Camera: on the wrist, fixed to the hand. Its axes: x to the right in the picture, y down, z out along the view.
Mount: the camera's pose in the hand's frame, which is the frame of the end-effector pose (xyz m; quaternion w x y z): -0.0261 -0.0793 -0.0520 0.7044 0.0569 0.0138 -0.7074
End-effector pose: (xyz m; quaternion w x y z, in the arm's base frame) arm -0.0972 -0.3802 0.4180 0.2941 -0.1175 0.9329 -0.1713
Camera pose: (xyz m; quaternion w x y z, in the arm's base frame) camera -0.0976 -0.4313 0.5021 0.0798 -0.7236 0.5683 -0.3834
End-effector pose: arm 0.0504 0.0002 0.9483 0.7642 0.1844 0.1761 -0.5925
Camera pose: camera -0.0353 0.0294 0.9100 0.1062 0.0570 0.2313 -0.9654
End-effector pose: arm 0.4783 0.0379 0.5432 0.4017 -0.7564 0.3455 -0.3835
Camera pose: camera 0.4385 0.0765 0.6244 0.0499 -0.7491 -0.3080 -0.5844
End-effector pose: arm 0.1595 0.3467 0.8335 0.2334 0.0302 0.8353 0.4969
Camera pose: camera 0.1753 0.2569 0.7966 0.5027 -0.5632 0.6412 0.1378
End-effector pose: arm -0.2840 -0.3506 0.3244 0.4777 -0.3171 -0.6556 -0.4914
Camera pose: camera -0.3289 -0.4235 0.2760 0.0160 0.2744 -0.7075 -0.6511
